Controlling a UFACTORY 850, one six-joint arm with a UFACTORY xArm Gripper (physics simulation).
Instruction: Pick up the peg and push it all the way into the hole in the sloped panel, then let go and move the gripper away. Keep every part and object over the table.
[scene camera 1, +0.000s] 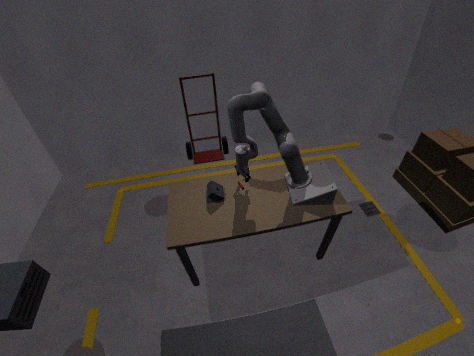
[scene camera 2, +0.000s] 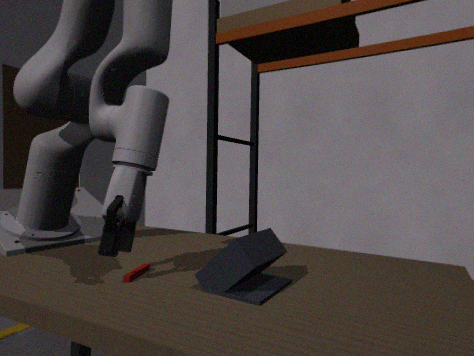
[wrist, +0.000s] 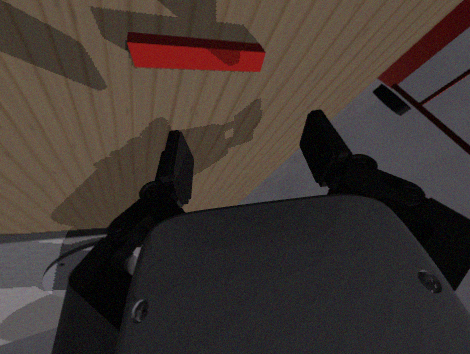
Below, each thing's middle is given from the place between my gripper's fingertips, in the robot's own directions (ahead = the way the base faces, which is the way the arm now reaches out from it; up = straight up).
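A red peg (wrist: 147, 50) is there, 4 cm below my hand, and it is also 3 cm ahead of my hand and 3 cm to the left of it.
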